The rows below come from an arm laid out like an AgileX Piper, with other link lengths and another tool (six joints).
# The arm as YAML. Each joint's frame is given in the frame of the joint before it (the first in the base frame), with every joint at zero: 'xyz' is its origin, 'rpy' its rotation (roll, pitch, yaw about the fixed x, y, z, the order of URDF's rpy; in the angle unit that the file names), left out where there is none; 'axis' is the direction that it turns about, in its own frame. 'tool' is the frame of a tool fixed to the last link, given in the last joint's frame.
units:
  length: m
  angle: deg
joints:
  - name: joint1
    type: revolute
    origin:
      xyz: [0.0, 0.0, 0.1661]
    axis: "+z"
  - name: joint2
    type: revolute
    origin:
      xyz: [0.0, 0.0, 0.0]
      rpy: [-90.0, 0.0, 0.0]
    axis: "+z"
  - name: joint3
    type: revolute
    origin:
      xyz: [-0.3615, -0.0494, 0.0]
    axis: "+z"
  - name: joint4
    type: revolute
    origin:
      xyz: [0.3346, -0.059, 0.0]
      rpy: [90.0, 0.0, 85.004]
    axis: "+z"
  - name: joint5
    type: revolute
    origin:
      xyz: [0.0, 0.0, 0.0]
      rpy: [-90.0, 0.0, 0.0]
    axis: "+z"
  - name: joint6
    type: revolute
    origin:
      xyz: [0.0, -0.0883, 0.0]
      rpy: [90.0, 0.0, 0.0]
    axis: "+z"
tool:
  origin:
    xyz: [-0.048, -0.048, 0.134]
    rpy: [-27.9, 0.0, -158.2]
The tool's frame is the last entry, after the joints.
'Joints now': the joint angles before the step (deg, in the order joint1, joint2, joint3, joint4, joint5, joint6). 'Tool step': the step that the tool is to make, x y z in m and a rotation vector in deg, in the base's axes. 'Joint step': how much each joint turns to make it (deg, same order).
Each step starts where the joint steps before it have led.
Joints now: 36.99 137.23 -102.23 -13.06 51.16 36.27
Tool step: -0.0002 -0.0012 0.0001 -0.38 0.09 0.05
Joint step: 0.00 0.02 -0.02 -0.25 0.32 0.01
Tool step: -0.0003 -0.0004 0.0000 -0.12 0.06 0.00
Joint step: 0.01 -0.01 0.02 -0.06 0.12 0.01
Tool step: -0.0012 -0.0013 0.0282 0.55 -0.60 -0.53
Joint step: -0.01 -2.61 0.00 0.32 1.85 0.00
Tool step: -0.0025 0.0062 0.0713 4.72 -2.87 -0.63
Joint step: 0.00 -6.69 0.06 2.52 1.41 -0.69
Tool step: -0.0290 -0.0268 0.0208 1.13 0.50 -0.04
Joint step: -0.85 -7.79 9.66 1.42 -2.31 -1.01
